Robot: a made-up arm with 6 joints. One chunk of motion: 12 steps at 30 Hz.
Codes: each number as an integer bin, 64 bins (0 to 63) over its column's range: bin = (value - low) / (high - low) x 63, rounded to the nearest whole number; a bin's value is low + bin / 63 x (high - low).
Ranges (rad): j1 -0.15..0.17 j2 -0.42..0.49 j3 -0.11..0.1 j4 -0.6..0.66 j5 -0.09..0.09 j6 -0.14..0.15
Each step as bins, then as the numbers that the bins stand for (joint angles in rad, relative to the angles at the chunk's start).
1 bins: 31 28 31 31 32 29
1 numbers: 0.0075 -0.0156 -0.0067 0.0200 0.0014 -0.0065
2 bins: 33 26 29 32 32 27
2 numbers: 0.0176 -0.0444 -0.0133 0.0400 0.0014 -0.0157
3 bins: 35 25 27 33 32 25
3 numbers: 0.0278 -0.0589 -0.0200 0.0600 0.0014 -0.0249
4 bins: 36 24 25 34 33 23
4 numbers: 0.0329 -0.0733 -0.0267 0.0800 0.0043 -0.0341
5 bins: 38 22 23 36 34 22
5 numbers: 0.0430 -0.1022 -0.0333 0.1200 0.0071 -0.0387
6 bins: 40 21 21 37 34 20
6 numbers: 0.0532 -0.1167 -0.0400 0.1400 0.0071 -0.0479
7 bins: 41 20 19 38 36 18
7 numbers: 0.0583 -0.1311 -0.0467 0.1600 0.0129 -0.0571
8 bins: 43 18 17 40 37 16
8 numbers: 0.0684 -0.1600 -0.0533 0.2000 0.0157 -0.0663
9 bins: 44 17 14 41 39 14
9 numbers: 0.0735 -0.1744 -0.0633 0.2200 0.0214 -0.0756
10 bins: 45 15 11 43 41 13
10 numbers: 0.0786 -0.2033 -0.0733 0.2600 0.0271 -0.0802
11 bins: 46 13 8 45 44 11
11 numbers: 0.0837 -0.2322 -0.0833 0.3000 0.0357 -0.0894
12 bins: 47 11 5 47 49 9
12 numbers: 0.0887 -0.2611 -0.0933 0.3400 0.0500 -0.0986
